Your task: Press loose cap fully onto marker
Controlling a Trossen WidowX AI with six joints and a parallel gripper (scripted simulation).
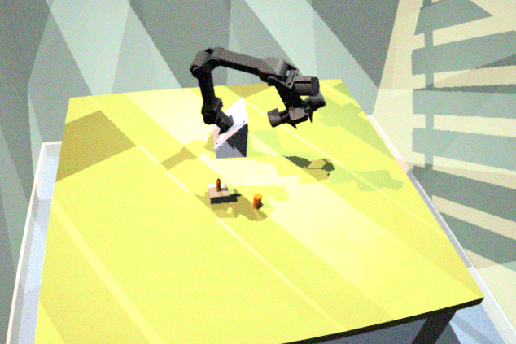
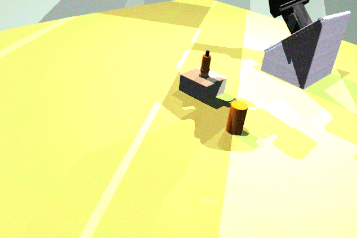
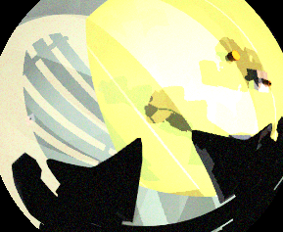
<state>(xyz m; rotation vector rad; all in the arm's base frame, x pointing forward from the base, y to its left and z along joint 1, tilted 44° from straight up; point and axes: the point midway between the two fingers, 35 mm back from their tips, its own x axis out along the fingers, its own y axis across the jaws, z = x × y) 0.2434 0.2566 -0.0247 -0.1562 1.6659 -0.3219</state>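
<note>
Now: gripper tip 110 mm short of the orange cap, 170 mm to the left of it and 220 mm above it.
</note>
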